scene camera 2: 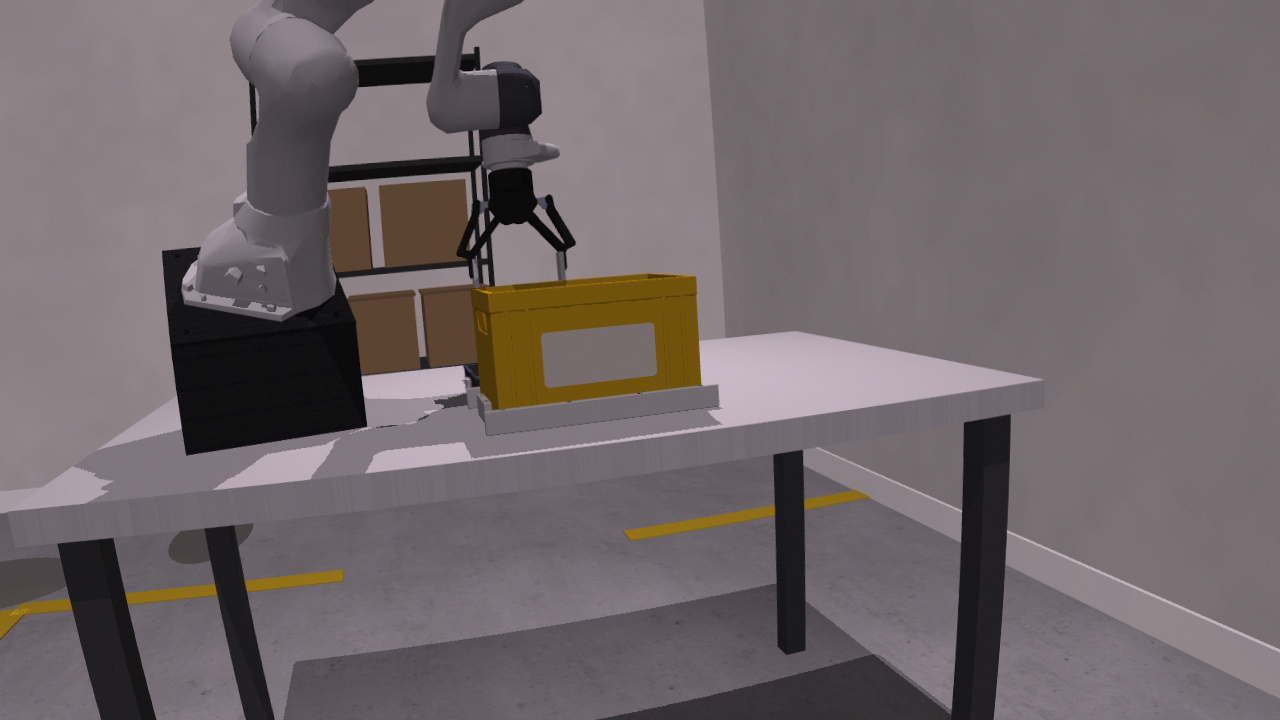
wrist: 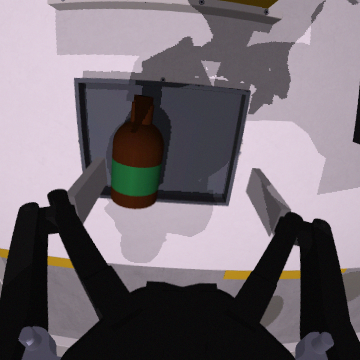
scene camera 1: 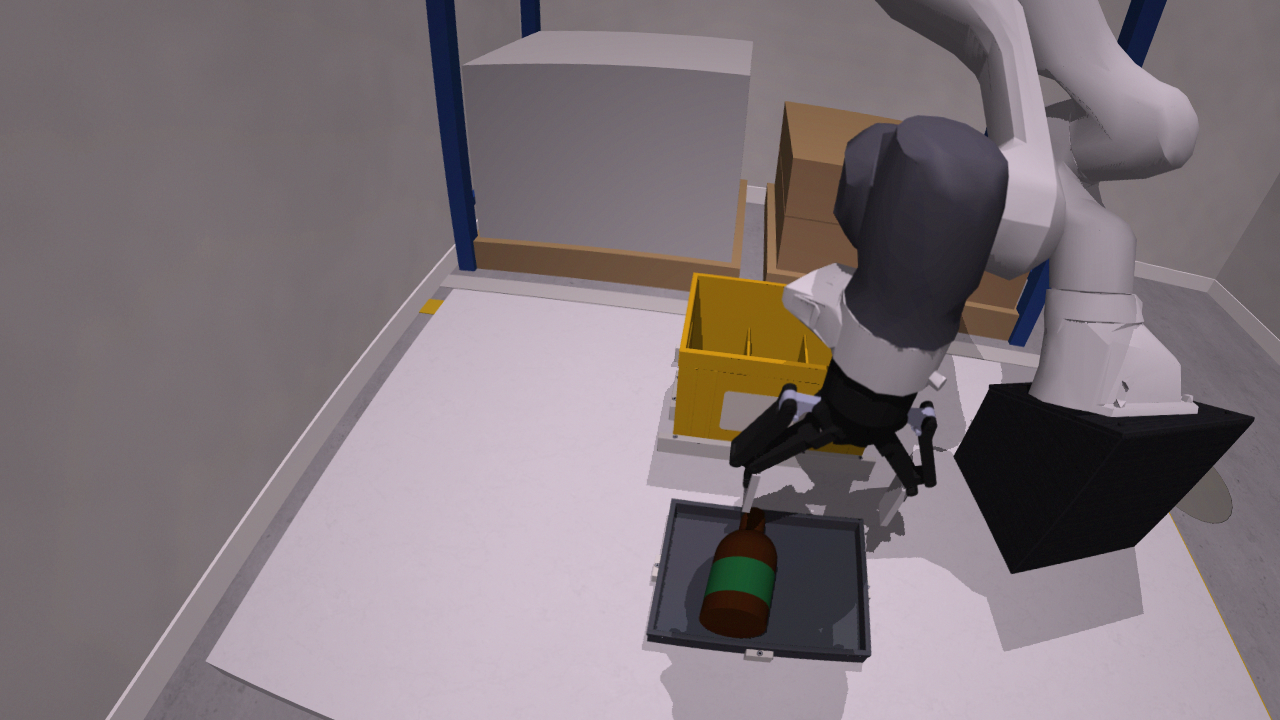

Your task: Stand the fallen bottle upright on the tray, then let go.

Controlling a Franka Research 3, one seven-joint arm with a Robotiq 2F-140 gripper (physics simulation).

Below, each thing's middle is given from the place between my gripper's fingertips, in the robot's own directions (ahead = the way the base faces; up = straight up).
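Brown bottle (wrist: pixel 137 147): my gripper is 11 cm above it, 2 cm to the right of it and 6 cm short of it.
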